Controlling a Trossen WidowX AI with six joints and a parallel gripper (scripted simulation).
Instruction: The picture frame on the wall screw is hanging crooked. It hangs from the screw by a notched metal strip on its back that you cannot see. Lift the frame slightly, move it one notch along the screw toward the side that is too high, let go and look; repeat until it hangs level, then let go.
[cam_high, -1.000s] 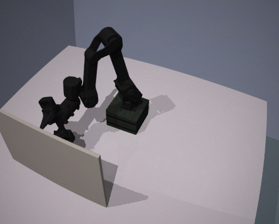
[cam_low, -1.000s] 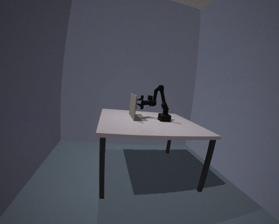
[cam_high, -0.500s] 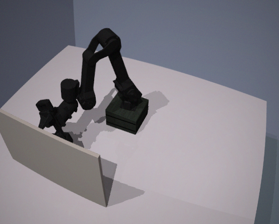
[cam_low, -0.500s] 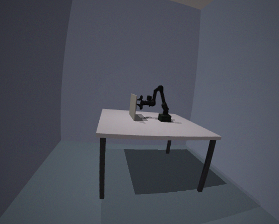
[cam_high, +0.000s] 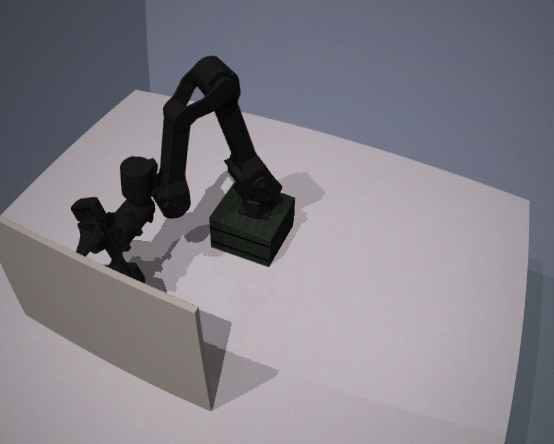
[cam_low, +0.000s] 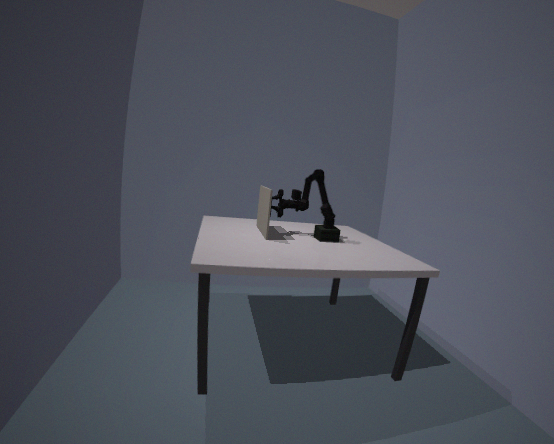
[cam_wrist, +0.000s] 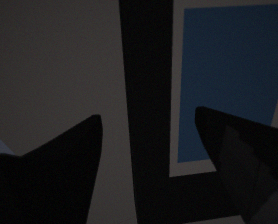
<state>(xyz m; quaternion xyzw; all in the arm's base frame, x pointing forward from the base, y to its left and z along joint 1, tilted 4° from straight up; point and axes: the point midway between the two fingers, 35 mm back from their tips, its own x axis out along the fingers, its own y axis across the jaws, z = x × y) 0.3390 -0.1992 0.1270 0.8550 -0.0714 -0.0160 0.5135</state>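
The picture frame is 10 mm ahead of my gripper tip, 20 mm to the left of it and 50 mm below it. Round my gripper tip: wall panel (20 mm ahead, 10 mm to the left, 50 mm below).
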